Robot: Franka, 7 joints.
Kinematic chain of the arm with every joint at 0, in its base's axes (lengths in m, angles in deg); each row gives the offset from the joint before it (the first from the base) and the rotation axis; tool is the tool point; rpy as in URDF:
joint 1: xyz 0 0 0.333 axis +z
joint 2: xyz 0 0 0 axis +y
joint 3: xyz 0 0 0.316 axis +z
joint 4: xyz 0.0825 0 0 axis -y
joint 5: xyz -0.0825 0 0.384 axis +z
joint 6: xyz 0 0 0 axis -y
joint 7: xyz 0.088 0 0 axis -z
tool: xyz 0 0 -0.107 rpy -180 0 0
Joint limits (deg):
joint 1: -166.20..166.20
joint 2: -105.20..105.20
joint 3: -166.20..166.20
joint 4: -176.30..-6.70
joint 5: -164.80..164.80
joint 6: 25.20..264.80
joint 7: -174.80..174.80
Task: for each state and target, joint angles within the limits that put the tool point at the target. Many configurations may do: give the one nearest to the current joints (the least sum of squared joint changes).
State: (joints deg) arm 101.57 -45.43 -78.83 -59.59 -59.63 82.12 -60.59
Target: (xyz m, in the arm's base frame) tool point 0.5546 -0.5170 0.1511
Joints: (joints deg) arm 105.54 -88.70 -104.10 -51.76 -65.83 92.36 -60.59
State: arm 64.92 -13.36 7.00 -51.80 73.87 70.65 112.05
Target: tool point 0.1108 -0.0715 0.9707
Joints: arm 58.96 -43.78 -31.88 -69.56 59.66 52.24 112.05
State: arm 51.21 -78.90 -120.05 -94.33 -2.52 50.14 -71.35
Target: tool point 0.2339 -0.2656 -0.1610
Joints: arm 73.20 -105.20 -142.73 -85.14 -8.92 73.46 -71.35
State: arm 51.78 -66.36 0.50 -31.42 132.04 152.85 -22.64
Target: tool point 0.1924 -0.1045 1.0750
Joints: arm 58.97 -40.23 -19.67 -66.21 133.63 165.45 -22.64
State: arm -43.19 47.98 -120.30 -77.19 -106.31 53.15 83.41
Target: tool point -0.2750 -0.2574 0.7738
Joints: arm -46.29 44.21 -113.09 -104.62 -95.03 46.36 83.41
